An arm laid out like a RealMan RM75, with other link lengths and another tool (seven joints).
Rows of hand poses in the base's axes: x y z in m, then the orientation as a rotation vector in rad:
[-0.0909, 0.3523, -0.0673, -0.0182, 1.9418, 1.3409]
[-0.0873, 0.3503, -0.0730, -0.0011, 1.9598, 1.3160]
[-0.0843, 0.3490, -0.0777, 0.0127, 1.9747, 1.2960]
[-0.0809, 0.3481, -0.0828, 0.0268, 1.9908, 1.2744]
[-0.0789, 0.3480, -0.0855, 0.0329, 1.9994, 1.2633]
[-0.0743, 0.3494, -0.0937, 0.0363, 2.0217, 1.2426]
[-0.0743, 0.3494, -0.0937, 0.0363, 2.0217, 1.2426]
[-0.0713, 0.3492, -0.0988, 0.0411, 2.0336, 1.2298]
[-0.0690, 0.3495, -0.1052, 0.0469, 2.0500, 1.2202]
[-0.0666, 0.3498, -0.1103, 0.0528, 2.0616, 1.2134]
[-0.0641, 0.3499, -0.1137, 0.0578, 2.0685, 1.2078]
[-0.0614, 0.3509, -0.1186, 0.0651, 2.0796, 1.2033]
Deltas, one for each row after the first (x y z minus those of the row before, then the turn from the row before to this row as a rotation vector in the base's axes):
[0.0036, -0.0020, -0.0057, -0.0172, 0.0127, -0.0174]
[0.0030, -0.0013, -0.0047, -0.0139, 0.0108, -0.0137]
[0.0034, -0.0009, -0.0051, -0.0153, 0.0116, -0.0142]
[0.0020, -0.0001, -0.0027, -0.0083, 0.0058, -0.0064]
[0.0046, 0.0014, -0.0082, -0.0202, 0.0129, -0.0050]
[0.0000, 0.0000, 0.0000, 0.0000, 0.0000, 0.0000]
[0.0030, -0.0002, -0.0051, -0.0110, 0.0076, -0.0052]
[0.0023, 0.0003, -0.0064, -0.0103, 0.0127, -0.0028]
[0.0024, 0.0003, -0.0051, -0.0067, 0.0097, -0.0030]
[0.0025, 0.0001, -0.0034, -0.0046, 0.0059, -0.0034]
[0.0027, 0.0010, -0.0049, -0.0047, 0.0105, -0.0029]

